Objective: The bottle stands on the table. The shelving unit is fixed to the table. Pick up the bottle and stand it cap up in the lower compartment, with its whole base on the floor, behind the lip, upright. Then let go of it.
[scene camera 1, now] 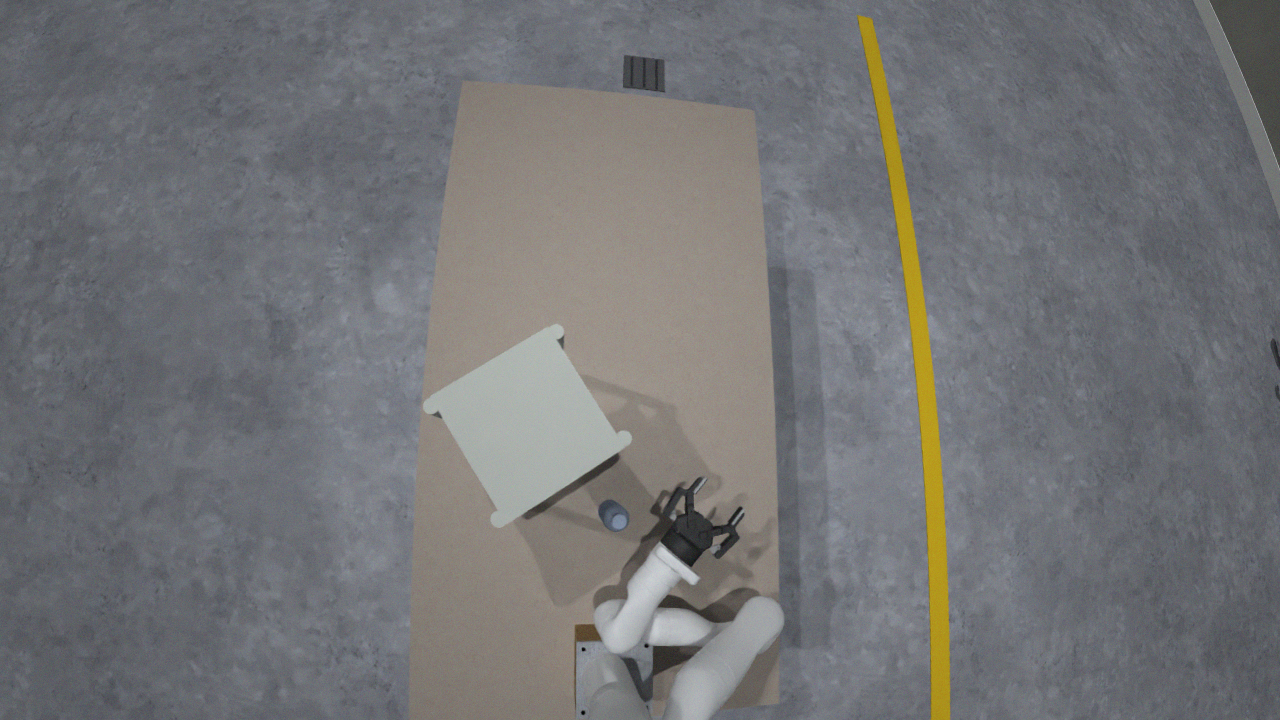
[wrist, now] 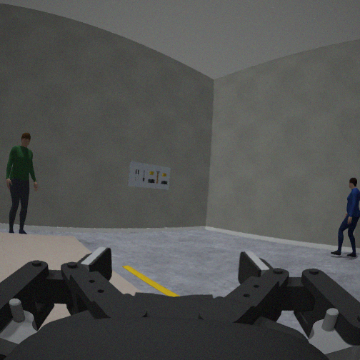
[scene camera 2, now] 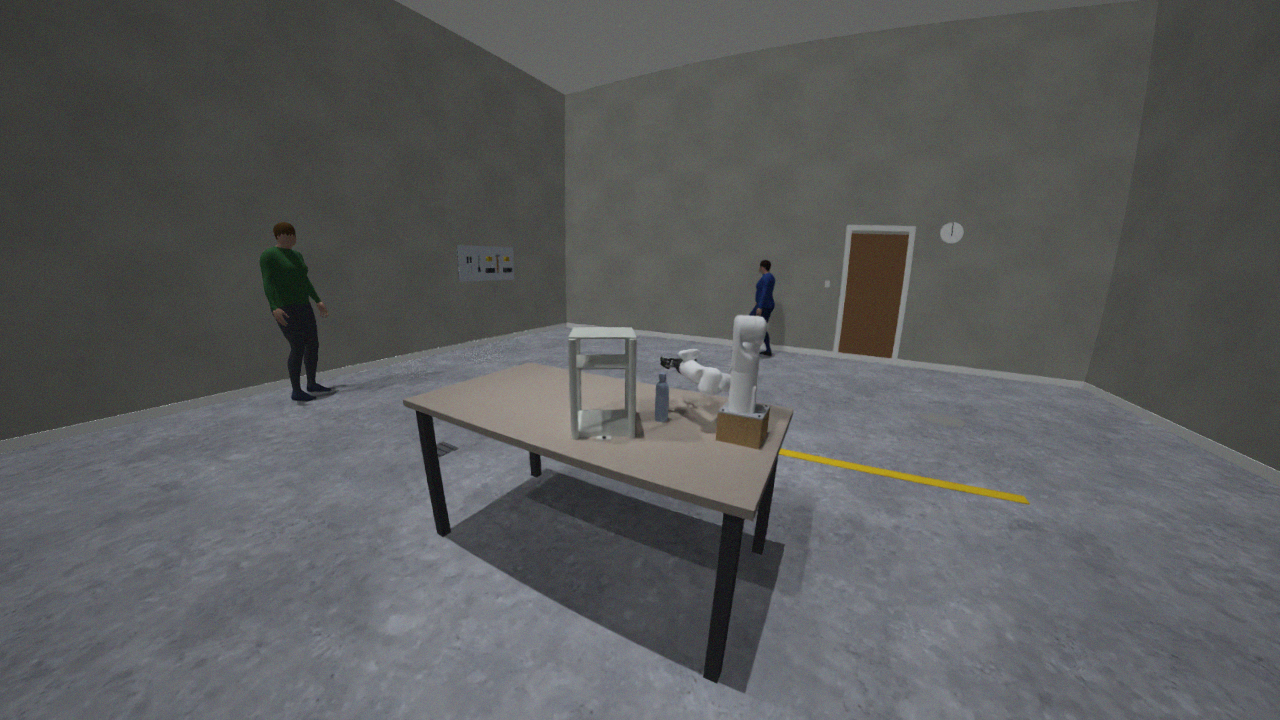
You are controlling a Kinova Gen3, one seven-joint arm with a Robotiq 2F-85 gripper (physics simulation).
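Seen in the pictures: gripper, between the fingertips: (scene camera 1: pixel 724 492) (scene camera 2: pixel 671 357); arm's base, origin of its link: (scene camera 1: pixel 604 675) (scene camera 2: pixel 741 409).
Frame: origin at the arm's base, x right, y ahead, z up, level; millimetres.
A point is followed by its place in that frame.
Observation:
The blue-grey bottle (scene camera 1: pixel 613 514) @[y 324, x 46, z 63 mm] (scene camera 2: pixel 661 400) @[y 305, x 28, z -19 mm] stands upright on the table (scene camera 1: pixel 608 223) @[y 1004, x 119, z -110 mm] (scene camera 2: pixel 501 394) @[y 1097, x 23, z -110 mm], cap up, beside the shelving unit. The pale shelving unit (scene camera 1: pixel 528 425) @[y 493, x -87, z 250 mm] (scene camera 2: pixel 631 385) @[y 355, x -155, z 87 mm] has an upper and a lower compartment; its top board hides the inside in the view from above. My gripper (scene camera 1: pixel 720 495) @[y 342, x 256, z 100 mm] (scene camera 2: pixel 662 362) @[y 342, x 256, z 100 mm] (wrist: pixel 174 265) is open and empty. It is above the table, to the right of the bottle in the view from above, and points away from the bottle. Neither the bottle nor the shelving unit shows in the wrist view.
The arm's base stands on a wooden block (scene camera 2: pixel 742 427) @[y -16, x -59, z -42 mm] at the table's near end. The arm's links (scene camera 1: pixel 725 658) @[y 59, x 205, z 158 mm] bend out over the table's right edge. A person in green (scene camera 2: pixel 286 286) (wrist: pixel 20 170) and a person in blue (scene camera 2: pixel 764 293) (wrist: pixel 352 205) stand away from the table.

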